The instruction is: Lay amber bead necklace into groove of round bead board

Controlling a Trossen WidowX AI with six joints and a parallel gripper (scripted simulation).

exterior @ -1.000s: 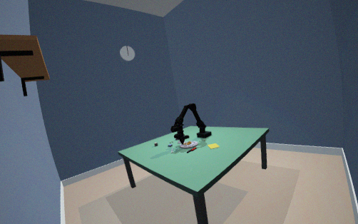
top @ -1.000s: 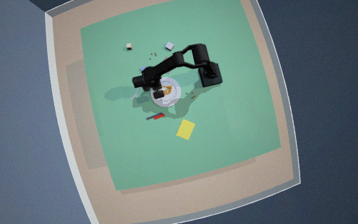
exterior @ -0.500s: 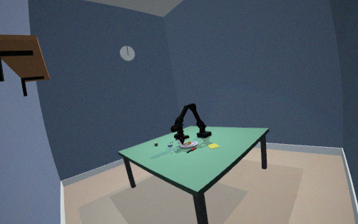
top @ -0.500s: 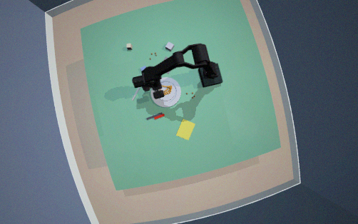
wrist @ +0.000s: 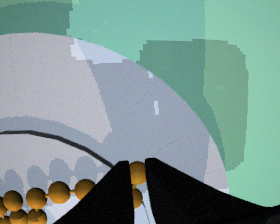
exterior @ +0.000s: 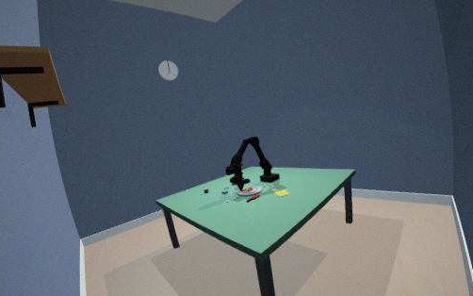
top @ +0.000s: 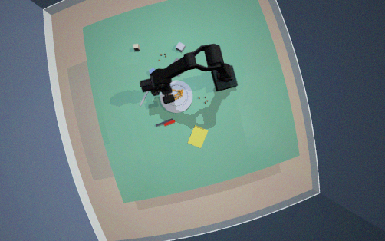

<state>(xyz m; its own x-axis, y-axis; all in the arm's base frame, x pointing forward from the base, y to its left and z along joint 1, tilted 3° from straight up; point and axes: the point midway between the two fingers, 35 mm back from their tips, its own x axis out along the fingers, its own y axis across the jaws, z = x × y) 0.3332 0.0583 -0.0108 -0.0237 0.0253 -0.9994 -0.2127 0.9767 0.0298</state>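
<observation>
My gripper tip is 5 cm past the round grey bead board, 4 cm to the right of it and 1 cm above it. The rest, counted from my gripper tip: grey rod: 15 cm ahead, 4 cm to the left, 2 cm below; blue block: 12 cm to the right, 9 cm ahead, 1 cm below; grey plate: 14 cm to the right, 7 cm behind, 2 cm below.
</observation>
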